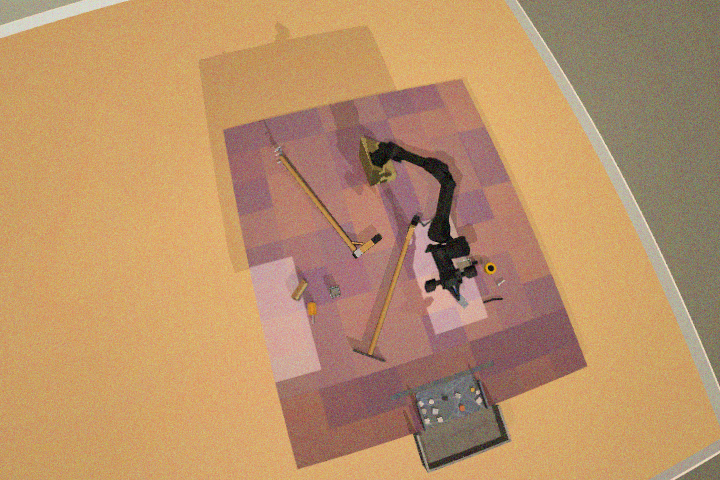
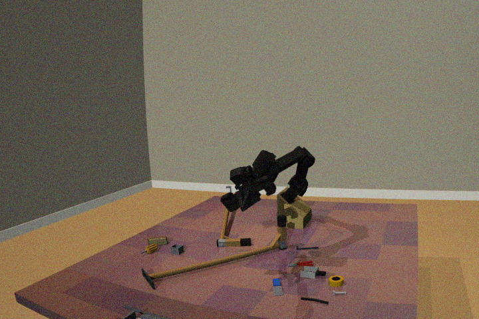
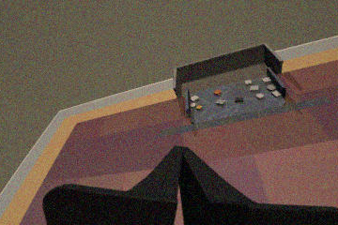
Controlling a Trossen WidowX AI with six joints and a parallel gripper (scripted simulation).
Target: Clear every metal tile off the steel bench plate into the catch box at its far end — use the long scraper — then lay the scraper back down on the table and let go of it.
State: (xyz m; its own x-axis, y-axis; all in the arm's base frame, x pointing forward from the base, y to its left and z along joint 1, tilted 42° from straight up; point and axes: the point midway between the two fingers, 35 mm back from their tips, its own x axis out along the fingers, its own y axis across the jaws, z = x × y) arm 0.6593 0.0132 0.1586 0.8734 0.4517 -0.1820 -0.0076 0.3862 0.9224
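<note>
My gripper tip is 3 cm past the blue-handled tool, 10 cm to the right of it and 27 cm above it. From my gripper tip the other things lie so: grey box 18 cm behind, 42 cm to the right, 27 cm below; then yellow tape roll 12 cm behind, 27 cm to the left, 27 cm below; then long scraper 14 cm behind, 18 cm to the right, 21 cm below.
</note>
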